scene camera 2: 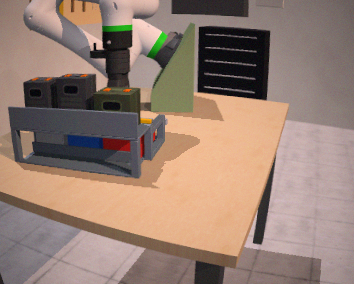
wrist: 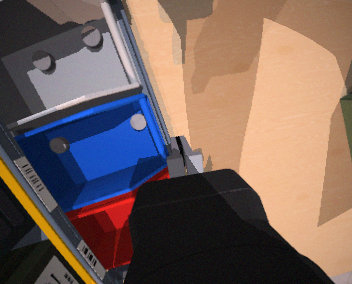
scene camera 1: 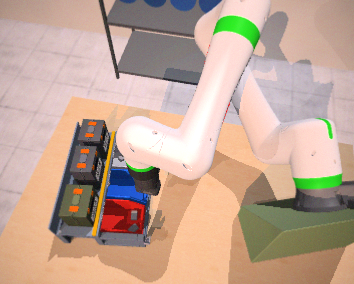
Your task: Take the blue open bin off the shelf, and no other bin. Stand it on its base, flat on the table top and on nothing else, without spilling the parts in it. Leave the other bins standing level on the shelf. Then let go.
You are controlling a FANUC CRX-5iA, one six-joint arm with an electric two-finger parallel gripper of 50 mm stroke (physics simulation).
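Frame: origin at the arm's base, x ahead, y left, z up, level; metres.
Where they show: gripper, fingertip midpoint: (wrist: 178, 145); arm's base, origin of the base link: (scene camera 2: 172, 54) (scene camera 1: 321, 205).
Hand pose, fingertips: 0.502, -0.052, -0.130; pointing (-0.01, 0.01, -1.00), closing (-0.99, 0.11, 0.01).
Things, the pixels of their top centre, and the offset from my fingertips, as dx, dy, dz. Level surfaces: height alone.
- blue open bin, middle of its top: (wrist: 84, 163) (scene camera 2: 94, 120) (scene camera 1: 121, 182) +0.107, -0.010, +0.002
- red bin, middle of its top: (wrist: 124, 235) (scene camera 2: 129, 123) (scene camera 1: 115, 214) +0.102, +0.101, +0.002
- grey bin, middle of its top: (wrist: 25, 58) (scene camera 2: 61, 118) (scene camera 1: 125, 154) +0.115, -0.122, +0.002
- olive case, middle of its top: (scene camera 2: 117, 89) (scene camera 1: 75, 199) +0.198, +0.108, +0.120
- yellow strip, middle of its top: (wrist: 18, 193) (scene camera 1: 104, 178) +0.158, -0.007, +0.033
- table, its level: dz -0.079
The blue open bin (scene camera 1: 121, 191) (scene camera 2: 85, 141) (wrist: 115, 157) sits in the middle of the shelf's (scene camera 1: 122, 240) (scene camera 2: 75, 120) front row, level, with two round grey parts inside. The red bin (scene camera 1: 116, 220) (scene camera 2: 117, 144) (wrist: 112, 217) and the grey bin (scene camera 1: 118, 161) (scene camera 2: 50, 137) (wrist: 82, 75) stand on either side of it. My gripper (wrist: 178, 145) is low at the front edge of the shelf, by the corner where the blue and red bins meet. Its fingers are together, right beside the blue bin's front wall, with no wall visible between them. The fingertips are hidden in both scene views.
Two dark cases (scene camera 1: 93, 131) (scene camera 1: 85, 162) (scene camera 2: 76, 91) and an olive case (scene camera 1: 78, 205) (scene camera 2: 117, 102) stand on the rear row, behind a yellow strip (scene camera 1: 104, 187). A green wedge-shaped stand (scene camera 1: 295, 232) (scene camera 2: 177, 87) is on the table (scene camera 1: 195, 250) (scene camera 2: 200, 200) at the right, under the arm's base.
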